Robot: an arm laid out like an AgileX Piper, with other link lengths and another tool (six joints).
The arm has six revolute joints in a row. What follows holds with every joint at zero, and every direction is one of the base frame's.
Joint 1 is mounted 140.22 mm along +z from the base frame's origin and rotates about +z.
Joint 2 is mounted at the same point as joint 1 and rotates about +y.
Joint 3 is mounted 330.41 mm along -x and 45.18 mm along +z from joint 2 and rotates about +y.
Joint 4 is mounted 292.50 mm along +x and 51.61 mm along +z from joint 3 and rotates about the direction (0.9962, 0, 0.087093).
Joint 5 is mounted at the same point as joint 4 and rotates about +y.
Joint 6 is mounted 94.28 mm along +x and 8.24 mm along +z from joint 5 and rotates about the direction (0.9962, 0, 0.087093).
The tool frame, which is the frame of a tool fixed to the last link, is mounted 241.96 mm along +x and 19.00 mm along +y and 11.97 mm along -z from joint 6; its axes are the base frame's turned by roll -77.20, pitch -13.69 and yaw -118.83 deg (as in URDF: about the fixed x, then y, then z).
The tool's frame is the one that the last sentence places.
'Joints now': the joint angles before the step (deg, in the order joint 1, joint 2, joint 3, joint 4, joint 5, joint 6). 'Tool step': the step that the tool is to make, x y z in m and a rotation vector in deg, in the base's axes. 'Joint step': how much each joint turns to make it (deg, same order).
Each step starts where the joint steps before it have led.
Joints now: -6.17, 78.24, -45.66, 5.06, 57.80, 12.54
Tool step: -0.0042, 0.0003, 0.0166, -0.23, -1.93, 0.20
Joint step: -0.01, -3.86, 0.00, -0.10, 1.93, -0.02
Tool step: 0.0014, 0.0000, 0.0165, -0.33, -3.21, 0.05
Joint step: 0.01, -4.03, 0.13, -0.01, 0.67, 0.01
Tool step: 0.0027, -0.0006, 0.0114, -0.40, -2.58, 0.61
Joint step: 0.00, -2.64, 0.00, 0.00, 0.08, -0.62
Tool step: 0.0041, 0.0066, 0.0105, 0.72, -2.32, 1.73
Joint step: -0.01, -1.74, -0.28, 1.55, -0.01, -2.25
